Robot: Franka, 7 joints.
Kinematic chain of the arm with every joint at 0, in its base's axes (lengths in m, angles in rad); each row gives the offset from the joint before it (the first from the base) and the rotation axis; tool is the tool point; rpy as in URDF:
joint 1: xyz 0 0 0.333 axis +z
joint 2: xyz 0 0 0 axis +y
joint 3: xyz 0 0 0.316 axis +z
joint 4: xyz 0.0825 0 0 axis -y
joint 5: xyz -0.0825 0 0.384 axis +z
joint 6: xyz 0 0 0 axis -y
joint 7: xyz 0.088 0 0 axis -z
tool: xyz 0 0 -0.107 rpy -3.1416 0 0
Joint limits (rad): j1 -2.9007..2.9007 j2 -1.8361..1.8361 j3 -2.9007..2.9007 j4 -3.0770..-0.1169 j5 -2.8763..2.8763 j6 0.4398..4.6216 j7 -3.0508..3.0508
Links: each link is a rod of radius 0.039 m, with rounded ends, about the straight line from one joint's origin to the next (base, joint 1, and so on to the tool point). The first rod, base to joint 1, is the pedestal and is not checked.
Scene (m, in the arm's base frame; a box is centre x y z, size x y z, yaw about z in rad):
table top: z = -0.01
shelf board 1: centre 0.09 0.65 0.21 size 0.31 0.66 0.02 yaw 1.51
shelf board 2: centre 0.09 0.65 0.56 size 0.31 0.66 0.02 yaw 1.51
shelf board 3: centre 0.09 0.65 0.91 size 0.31 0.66 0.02 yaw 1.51
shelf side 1: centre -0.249 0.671 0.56 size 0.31 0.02 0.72 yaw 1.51
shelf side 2: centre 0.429 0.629 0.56 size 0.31 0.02 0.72 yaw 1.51
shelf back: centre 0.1 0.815 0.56 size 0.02 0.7 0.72 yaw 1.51
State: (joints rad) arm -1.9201 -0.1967 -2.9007 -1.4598 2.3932 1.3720 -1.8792
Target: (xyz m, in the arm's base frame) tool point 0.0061 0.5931 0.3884
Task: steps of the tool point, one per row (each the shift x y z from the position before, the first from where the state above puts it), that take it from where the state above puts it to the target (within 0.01 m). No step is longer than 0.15 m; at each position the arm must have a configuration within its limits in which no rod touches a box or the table.
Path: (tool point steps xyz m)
1: 0.0047 -0.0876 0.0220
2: -0.0062 -0.0879 -0.0005
3: -0.0143 -0.0834 -0.0215
4: 0.0226 0.0447 -0.1261
5: -0.0002 0.0050 -0.1313
6: -0.0198 -0.0351 -0.1208
7: 0.0096 0.0800 0.0081
8: 0.0045 0.0780 0.0002
9: 0.0000 0.0736 -0.0083

